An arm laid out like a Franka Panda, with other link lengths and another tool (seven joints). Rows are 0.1 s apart.
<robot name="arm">
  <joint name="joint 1" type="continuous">
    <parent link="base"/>
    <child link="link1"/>
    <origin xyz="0 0 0.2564" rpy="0 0 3.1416"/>
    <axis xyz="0 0 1"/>
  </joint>
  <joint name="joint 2" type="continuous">
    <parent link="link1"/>
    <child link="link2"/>
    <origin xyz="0 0 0" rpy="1.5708 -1.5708 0"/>
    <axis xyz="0 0 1"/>
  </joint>
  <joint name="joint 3" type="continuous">
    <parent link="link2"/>
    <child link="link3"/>
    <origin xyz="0.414 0 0" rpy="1.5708 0 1.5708"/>
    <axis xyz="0 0 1"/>
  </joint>
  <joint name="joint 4" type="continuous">
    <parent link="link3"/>
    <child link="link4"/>
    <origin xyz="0.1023 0 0" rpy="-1.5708 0 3.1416"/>
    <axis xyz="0 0 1"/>
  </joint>
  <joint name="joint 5" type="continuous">
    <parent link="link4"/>
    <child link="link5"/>
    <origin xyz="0.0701 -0.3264 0" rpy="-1.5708 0 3.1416"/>
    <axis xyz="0 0 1"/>
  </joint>
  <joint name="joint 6" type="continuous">
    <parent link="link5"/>
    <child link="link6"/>
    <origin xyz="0 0 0" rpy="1.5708 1.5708 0"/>
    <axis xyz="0 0 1"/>
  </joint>
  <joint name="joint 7" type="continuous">
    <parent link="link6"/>
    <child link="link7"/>
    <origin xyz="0 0.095 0" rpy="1.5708 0 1.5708"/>
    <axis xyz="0 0 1"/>
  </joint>
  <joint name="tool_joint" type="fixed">
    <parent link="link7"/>
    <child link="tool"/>
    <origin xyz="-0.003 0.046 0.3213" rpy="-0.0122 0 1.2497"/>
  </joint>
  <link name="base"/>
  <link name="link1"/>
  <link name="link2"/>
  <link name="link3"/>
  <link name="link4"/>
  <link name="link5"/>
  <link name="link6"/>
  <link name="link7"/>
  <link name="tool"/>
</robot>
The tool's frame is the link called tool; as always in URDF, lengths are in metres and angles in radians. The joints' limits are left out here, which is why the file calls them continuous.
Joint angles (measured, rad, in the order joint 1, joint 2, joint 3, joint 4, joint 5, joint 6, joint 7), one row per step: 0.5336 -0.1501 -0.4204 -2.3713 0.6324 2.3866 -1.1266; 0.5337 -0.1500 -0.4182 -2.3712 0.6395 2.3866 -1.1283; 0.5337 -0.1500 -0.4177 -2.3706 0.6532 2.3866 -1.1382; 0.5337 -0.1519 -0.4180 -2.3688 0.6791 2.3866 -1.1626; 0.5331 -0.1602 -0.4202 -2.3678 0.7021 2.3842 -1.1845; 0.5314 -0.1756 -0.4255 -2.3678 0.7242 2.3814 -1.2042; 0.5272 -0.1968 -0.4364 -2.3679 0.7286 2.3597 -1.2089; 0.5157 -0.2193 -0.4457 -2.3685 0.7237 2.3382 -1.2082; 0.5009 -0.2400 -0.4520 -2.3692 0.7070 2.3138 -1.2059; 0.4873 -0.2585 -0.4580 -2.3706 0.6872 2.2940 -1.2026; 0.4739 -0.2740 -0.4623 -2.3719 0.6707 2.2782 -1.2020; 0.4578 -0.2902 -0.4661 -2.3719 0.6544 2.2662 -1.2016; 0.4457 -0.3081 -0.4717 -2.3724 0.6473 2.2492 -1.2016; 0.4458 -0.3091 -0.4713 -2.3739 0.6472 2.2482 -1.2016
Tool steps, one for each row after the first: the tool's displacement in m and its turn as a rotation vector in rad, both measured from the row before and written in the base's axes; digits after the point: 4 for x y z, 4 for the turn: 0.0000 0.0020 0.0004 0.0049 -0.0001 -0.0006; 0.0008 0.0020 0.0012 0.0089 -0.0037 0.0005; 0.0022 0.0033 0.0037 0.0169 -0.0122 0.0043; 0.0014 0.0020 0.0062 0.0191 -0.0144 0.0028; 0.0012 -0.0004 0.0093 0.0228 -0.0183 -0.0024; -0.0040 -0.0032 0.0087 0.0217 -0.0031 -0.0008; -0.0042 -0.0073 0.0084 0.0158 -0.0025 -0.0052; -0.0057 -0.0082 0.0061 0.0057 0.0003 0.0016; -0.0053 -0.0087 0.0046 0.0004 0.0000 0.0011; -0.0043 -0.0081 0.0038 -0.0008 -0.0017 0.0006; -0.0028 -0.0100 0.0051 -0.0019 -0.0064 -0.0042; -0.0045 -0.0067 0.0058 0.0084 -0.0031 -0.0032; -0.0009 0.0005 -0.0004 0.0006 0.0012 0.0014
